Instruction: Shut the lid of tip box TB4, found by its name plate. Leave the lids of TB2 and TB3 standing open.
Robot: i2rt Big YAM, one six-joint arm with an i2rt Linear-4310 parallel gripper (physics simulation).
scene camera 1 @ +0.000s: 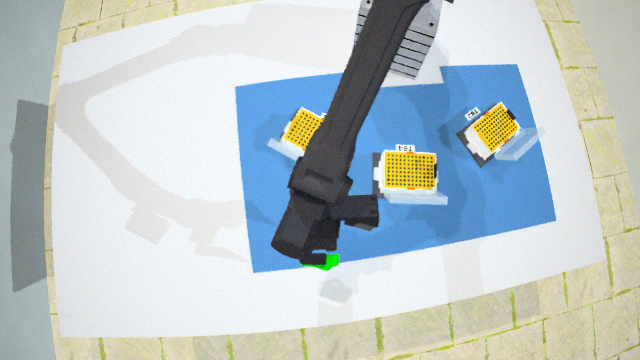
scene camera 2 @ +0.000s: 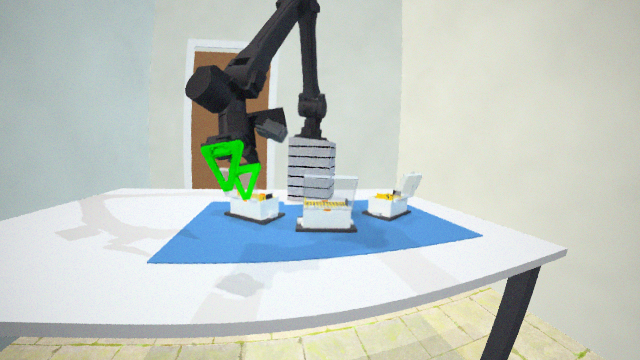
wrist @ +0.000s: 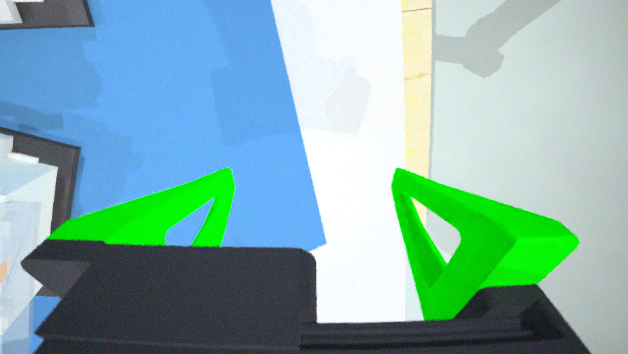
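Seen in the pictures: gripper, fingertip midpoint: [scene camera 1: 327,246] [scene camera 2: 238,195] [wrist: 313,177]; arm's base at its link origin: [scene camera 2: 310,139].
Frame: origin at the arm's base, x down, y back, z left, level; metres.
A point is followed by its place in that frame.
Tip box TB4 [scene camera 1: 410,170] [scene camera 2: 327,218] {x 0.214, y -0.384, z -0.095 m} stands mid-mat, its name plate [scene camera 1: 405,148] {x 0.246, y -0.282, z -0.058 m} readable in scene camera 1. Its clear lid [scene camera 1: 417,199] {x 0.104, y -0.418, z -0.114 m} [scene camera 2: 345,187] {x 0.128, y -0.433, z -0.078 m} stands open on the table's front side. TB2 [scene camera 1: 495,127] [scene camera 2: 387,206] is at the right, its lid [scene camera 1: 520,144] {x 0.154, y -0.376, z 0.200 m} [scene camera 2: 412,184] {x 0.136, y -0.386, z 0.198 m} open. The left box [scene camera 1: 302,127] [scene camera 2: 255,209] {x 0.213, y -0.266, z -0.257 m} also has an open lid [scene camera 1: 284,148] {x 0.104, y -0.241, z -0.329 m}; its name plate is hidden, and the arm covers part of it. My gripper [scene camera 1: 320,261] [scene camera 2: 237,194] {x 0.134, y -0.447, z -0.307 m} [wrist: 313,177] {x 0.134, y -0.447, z -0.307 m} is open and empty, raised near the mat's front edge, left of TB4 and in front of the left box.
The blue mat [scene camera 1: 280,240] [scene camera 2: 200,245] {x 0.248, y -0.392, z -0.389 m} [wrist: 165,100] {x 0.248, y -0.378, z -0.237 m} lies on the white table [scene camera 1: 150,300] {x 0.251, y -0.445, z -0.745 m} [scene camera 2: 125,295] {x 0.251, y -0.535, z -0.476 m} [wrist: 350,200] {x 0.251, y -0.501, z -0.434 m}. A grey slatted block [scene camera 1: 412,52] {x 0.120, y -0.102, z 0.011 m} [scene camera 2: 311,162] {x 0.092, y -0.079, z -0.022 m} stands behind the mat, under the arm's base. Parts of two boxes on dark bases show at the wrist view's left edge.
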